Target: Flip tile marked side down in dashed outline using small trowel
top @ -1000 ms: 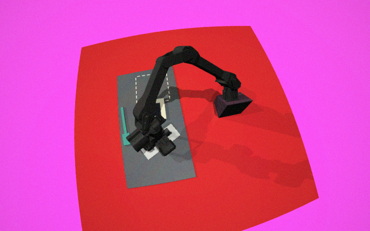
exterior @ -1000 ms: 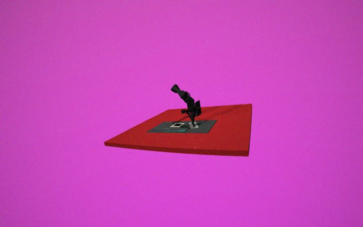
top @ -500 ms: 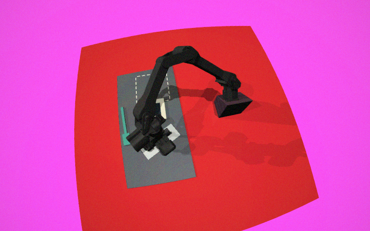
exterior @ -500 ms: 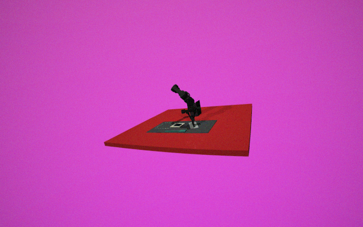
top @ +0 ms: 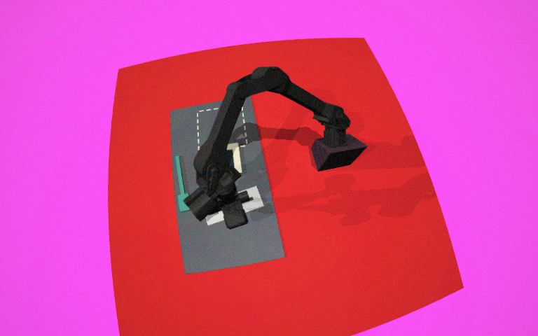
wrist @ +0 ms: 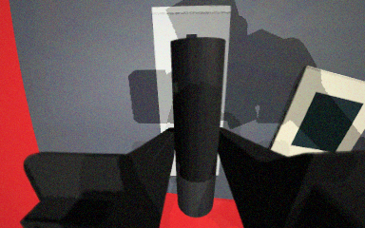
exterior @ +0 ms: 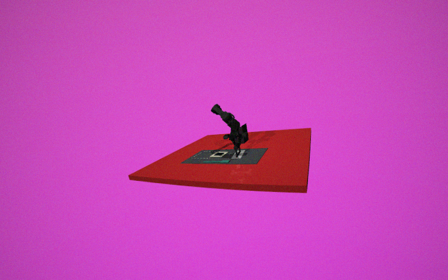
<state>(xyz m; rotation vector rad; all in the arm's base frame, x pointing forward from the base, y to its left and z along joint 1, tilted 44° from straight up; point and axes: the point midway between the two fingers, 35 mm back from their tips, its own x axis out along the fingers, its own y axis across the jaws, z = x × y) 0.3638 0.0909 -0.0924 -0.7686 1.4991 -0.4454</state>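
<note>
Right now the grey mat is 4 cm ahead of my gripper tip, 11 cm to the right of it and 8 cm below it. Also, from my gripper tip: teal trowel: 17 cm ahead, 8 cm to the right, 6 cm below; then tile: 1 cm ahead, 17 cm to the right, 6 cm below.
</note>
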